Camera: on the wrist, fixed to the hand. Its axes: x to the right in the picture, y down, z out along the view.
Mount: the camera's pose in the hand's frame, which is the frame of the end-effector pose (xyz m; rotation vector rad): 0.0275 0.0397 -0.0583 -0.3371 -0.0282 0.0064
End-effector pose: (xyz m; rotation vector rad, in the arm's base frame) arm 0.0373 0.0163 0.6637 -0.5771 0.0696 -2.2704
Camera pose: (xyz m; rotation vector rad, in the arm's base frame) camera 0.0231 -0.0382 0.6131 -0.7811 0.4459 -2.2580
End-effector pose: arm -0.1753 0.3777 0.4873 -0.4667 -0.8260 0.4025
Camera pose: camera -0.1196 0.4108 0.4481 -0.7778 -0.9242 0.2760
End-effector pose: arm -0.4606 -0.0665 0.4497 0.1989 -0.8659 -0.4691
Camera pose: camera -0.3879 -0.0457 0.4454 -0.1201 -0.8016 -0.6050
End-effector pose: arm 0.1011 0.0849 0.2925 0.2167 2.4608 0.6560
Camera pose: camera 0.0455 0.1036 0.3404 0.1003 2.2794 1.0475
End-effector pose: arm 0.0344 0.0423 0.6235 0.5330 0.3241 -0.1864
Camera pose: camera 0.0554 0.1040 0.5851 0.1980 0.3184 -0.1293
